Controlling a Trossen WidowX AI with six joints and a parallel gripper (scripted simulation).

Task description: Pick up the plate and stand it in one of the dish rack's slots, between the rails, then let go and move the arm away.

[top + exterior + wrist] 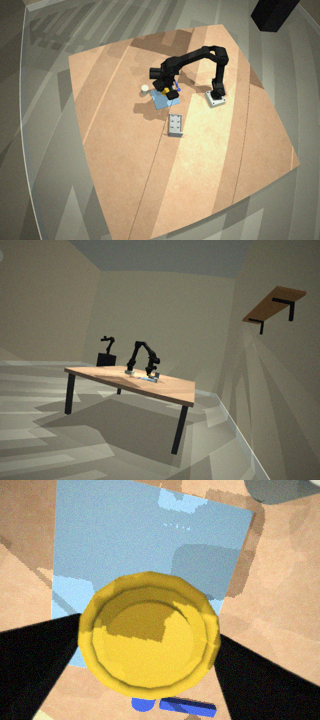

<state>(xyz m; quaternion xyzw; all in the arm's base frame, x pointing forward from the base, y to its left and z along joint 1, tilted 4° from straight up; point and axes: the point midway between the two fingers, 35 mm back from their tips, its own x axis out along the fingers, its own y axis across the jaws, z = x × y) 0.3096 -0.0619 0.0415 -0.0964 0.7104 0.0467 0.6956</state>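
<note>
Now: the grey dish rack 20 cm to the left of my gripper tip, 3 cm below it and 2 cm behind it. The rest, counted from my gripper tip: white cup 12 cm ahead, 4 cm to the right, 3 cm below; then yellow plate 1 cm above.
</note>
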